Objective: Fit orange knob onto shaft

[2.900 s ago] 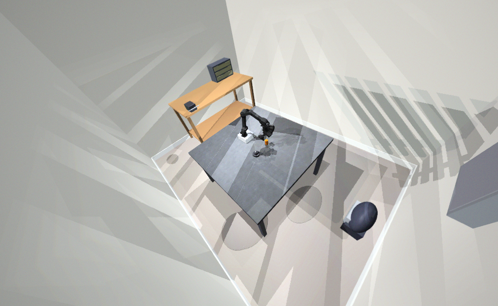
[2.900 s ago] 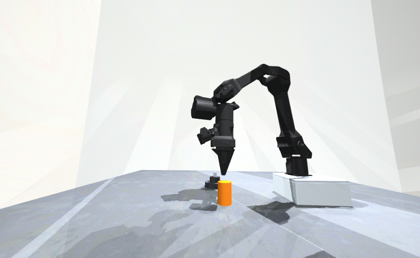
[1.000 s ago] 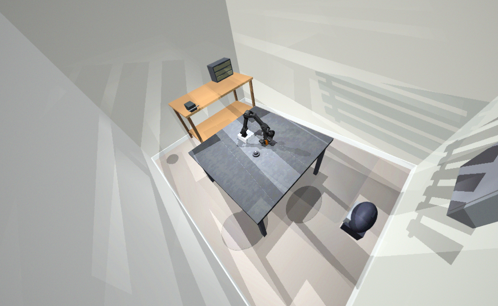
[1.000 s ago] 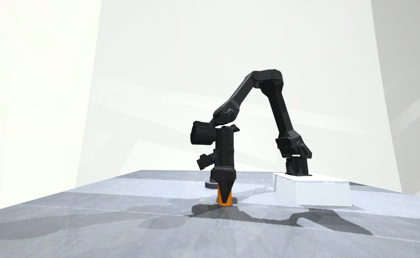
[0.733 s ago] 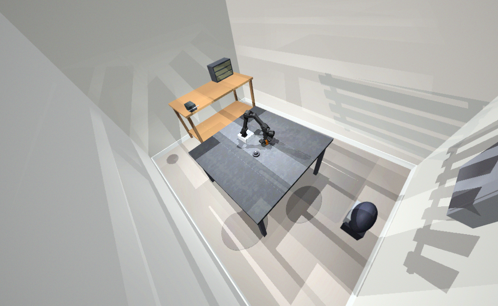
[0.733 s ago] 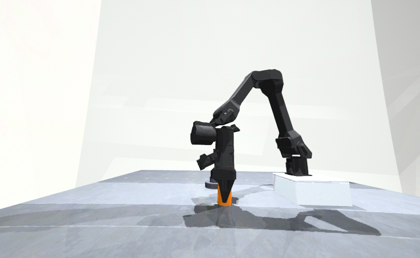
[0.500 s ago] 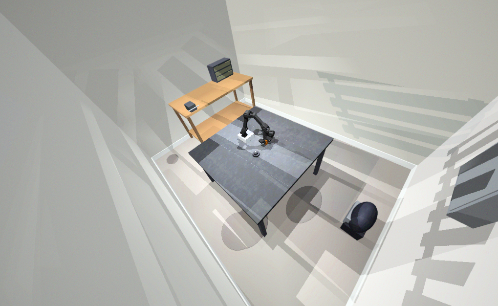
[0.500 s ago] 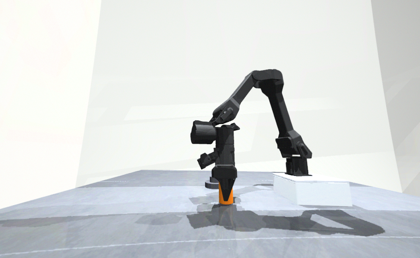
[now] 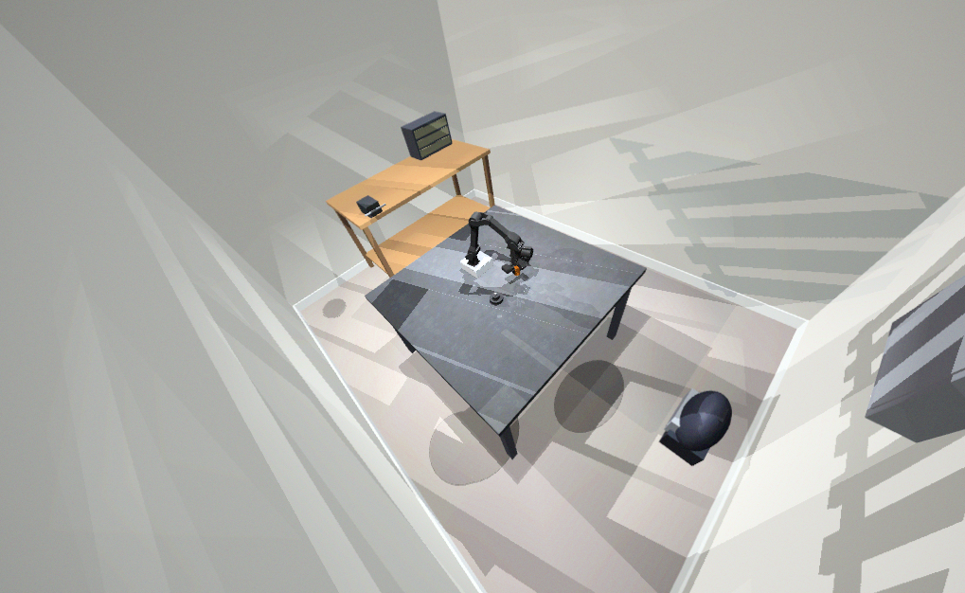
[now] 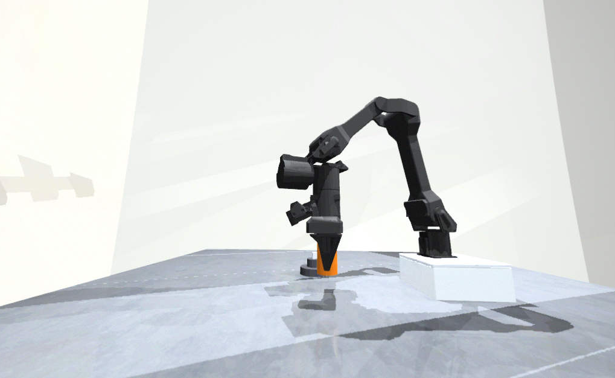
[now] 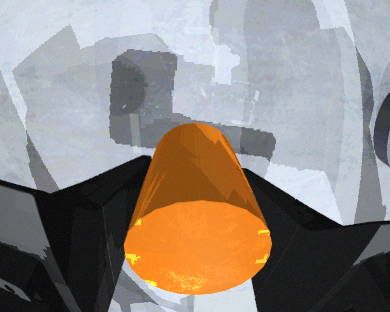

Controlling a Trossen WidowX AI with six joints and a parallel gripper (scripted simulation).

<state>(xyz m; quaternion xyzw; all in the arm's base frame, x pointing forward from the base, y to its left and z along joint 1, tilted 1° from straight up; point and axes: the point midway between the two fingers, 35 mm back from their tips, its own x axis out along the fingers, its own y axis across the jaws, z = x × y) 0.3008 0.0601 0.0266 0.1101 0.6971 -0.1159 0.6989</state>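
Now: gripper tip 20 mm past the round pedestal, 210 mm to the left of it and 30 mm above it. Round my gripper tip: orange knob (30 mm above).
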